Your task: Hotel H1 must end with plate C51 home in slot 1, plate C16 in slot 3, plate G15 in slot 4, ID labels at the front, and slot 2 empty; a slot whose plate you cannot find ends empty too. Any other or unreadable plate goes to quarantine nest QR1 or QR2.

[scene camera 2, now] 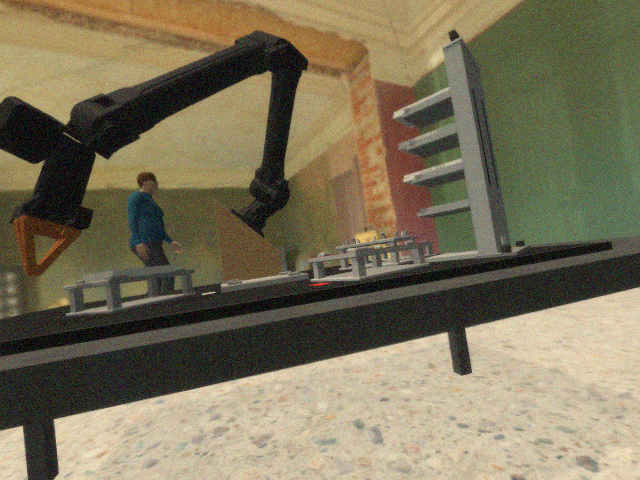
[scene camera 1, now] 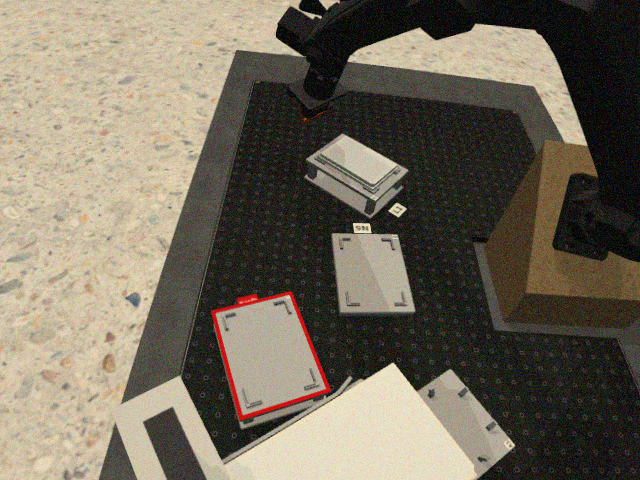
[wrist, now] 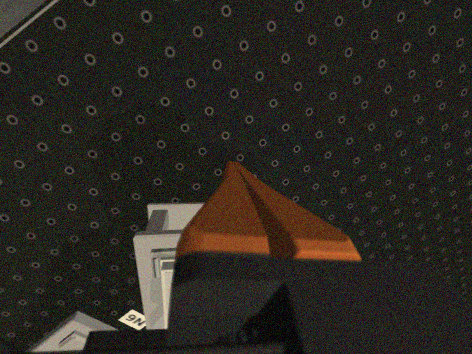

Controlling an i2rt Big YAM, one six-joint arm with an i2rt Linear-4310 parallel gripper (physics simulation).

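Frame: origin at the arm's base, x ahead, y left, z up, level; centimetres.
Seen in the pictures: gripper, fingertip midpoint: (scene camera 2: 33, 275) (scene camera 1: 303, 123) (wrist: 230, 170); arm's base, origin of the base link: (scene camera 2: 245, 227) (scene camera 1: 585, 216).
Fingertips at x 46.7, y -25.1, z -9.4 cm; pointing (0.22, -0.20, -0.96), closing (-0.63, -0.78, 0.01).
Observation:
Offsets run from my fingertips to a thing's middle. "spot": to the spot under its first point.
My gripper (scene camera 1: 306, 118) (scene camera 2: 35, 273) (wrist: 230, 170) is shut and empty, beyond the far end of the raised nest @(dx -11.8, dy +7.8, dz -4.1 cm) (scene camera 1: 338, 193) (scene camera 2: 111, 291) (wrist: 141, 260). A pale plate @(dx -11.9, dy +7.8, dz -1.2 cm) (scene camera 1: 361, 159) (scene camera 2: 129, 272) (wrist: 168, 295) lies on that nest; no ID label on it is readable. In scene camera 2 the hotel @(dx -8.0, dy +72.2, dz +14.5 cm) (scene camera 2: 473, 155) stands upright at right with four shelves. The upper three look thicker than the lowest; slot contents and plate IDs are unreadable. In scene camera 1 a broad cream surface @(spot: dx -10.7, dy +67.2, dz +26.1 cm) (scene camera 1: 351, 428) covers the bottom foreground. The red-edged nest @(dx -2.4, dy +48.6, dz -4.6 cm) (scene camera 1: 271, 356) holds no plate.
The low nest by the N6 tag @(dx -16.2, dy +30.1, dz -6.0 cm) (scene camera 1: 372, 273) (scene camera 2: 263, 281) (wrist: 70, 334) bears no plate. Another nest @(dx -24.7, dy +58.1, dz -3.1 cm) (scene camera 1: 454, 413) is partly hidden by the cream surface. A wooden block (scene camera 1: 568, 258) (scene camera 2: 242, 250) stands at the arm's base. Raised nests @(spot: dx +5.9, dy +44.2, dz -4.5 cm) (scene camera 2: 356, 263) stand near the hotel.

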